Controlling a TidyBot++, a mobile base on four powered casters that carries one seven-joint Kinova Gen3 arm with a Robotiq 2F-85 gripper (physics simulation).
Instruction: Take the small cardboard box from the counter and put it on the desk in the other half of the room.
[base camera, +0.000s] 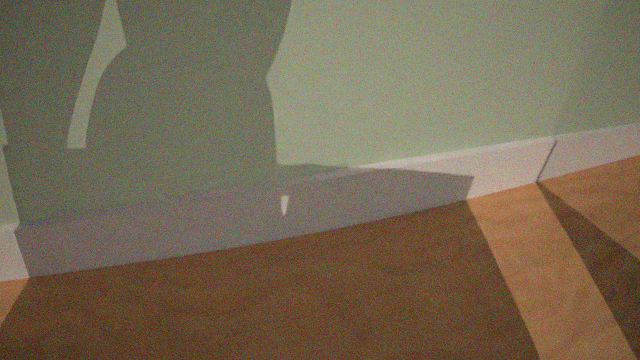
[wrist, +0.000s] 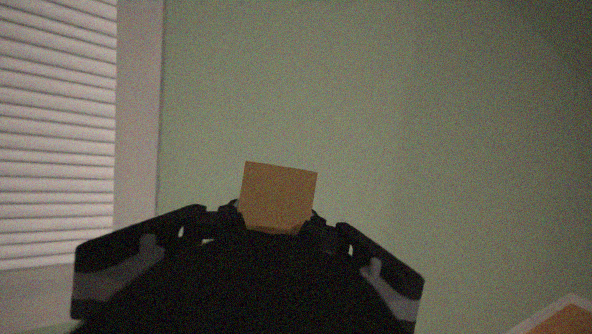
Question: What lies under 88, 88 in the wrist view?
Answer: A window with white blinds.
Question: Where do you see my gripper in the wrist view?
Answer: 273, 209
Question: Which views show the small cardboard box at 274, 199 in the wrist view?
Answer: The wrist view only.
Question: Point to a white baseboard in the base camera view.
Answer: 253, 213
